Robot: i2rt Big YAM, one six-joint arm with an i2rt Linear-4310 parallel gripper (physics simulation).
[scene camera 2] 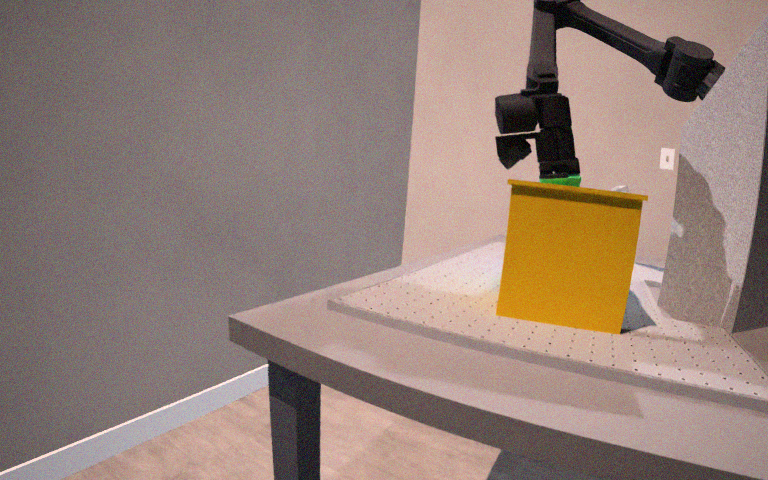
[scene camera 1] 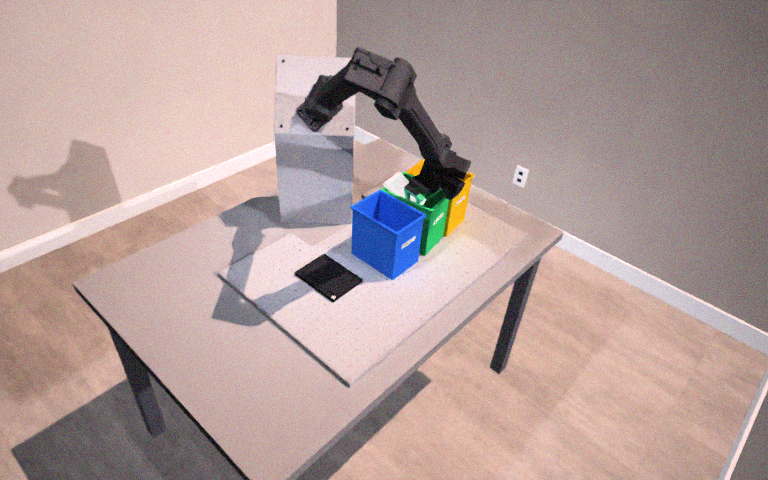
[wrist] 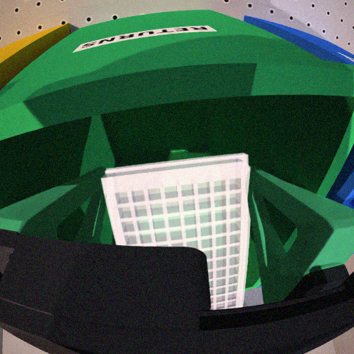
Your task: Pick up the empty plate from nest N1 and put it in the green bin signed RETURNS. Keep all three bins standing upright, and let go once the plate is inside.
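Frame: origin at the arm's base, x ahead, y down, z left, level; metres.
Where they show: arm's base at its link origin: (scene camera 2: 737,106) (scene camera 1: 319,109).
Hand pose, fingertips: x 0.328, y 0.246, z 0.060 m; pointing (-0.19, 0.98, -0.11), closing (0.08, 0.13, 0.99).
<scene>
Things, the pixels of their top centre, and the offset from my fingertips. "*": a spot on its surface instead.
- green bin at its top centre: (scene camera 1: 416,190) dx -0.010, dy -0.049, dz +0.008 m
- blue bin at its top centre: (scene camera 1: 388,210) dx -0.025, dy -0.049, dz -0.134 m
- yellow bin at its top centre: (scene camera 2: 574,187) (scene camera 1: 440,173) dx +0.002, dy -0.049, dz +0.140 m
- flat black square at a spot on its surface: (scene camera 1: 328,277) * dx -0.102, dy +0.119, dz -0.319 m
The white plate (scene camera 1: 396,182) (wrist: 175,185), with a grid of wells, is between the green fingers of my gripper (scene camera 1: 416,195) (wrist: 176,175), which is shut on its two sides. The plate is tilted. Its front end is down in the mouth of the green bin (scene camera 1: 434,229) (wrist: 165,56), and its rear end sticks up over the bin's rim at the back. The fingertips are below the rim. The RETURNS sign shows on the bin's front wall in the wrist view. The green bin stands upright, hidden in the scene camera 2 view behind the yellow bin. Nest N1 cannot be identified.
The blue bin (scene camera 1: 386,243) (wrist: 305,40) and the yellow bin (scene camera 1: 455,219) (scene camera 2: 569,260) (wrist: 30,54) stand upright close on either side of the green one. A flat black square (scene camera 1: 328,277) lies on the perforated board. The grey pedestal (scene camera 1: 314,181) carries the arm's base.
</scene>
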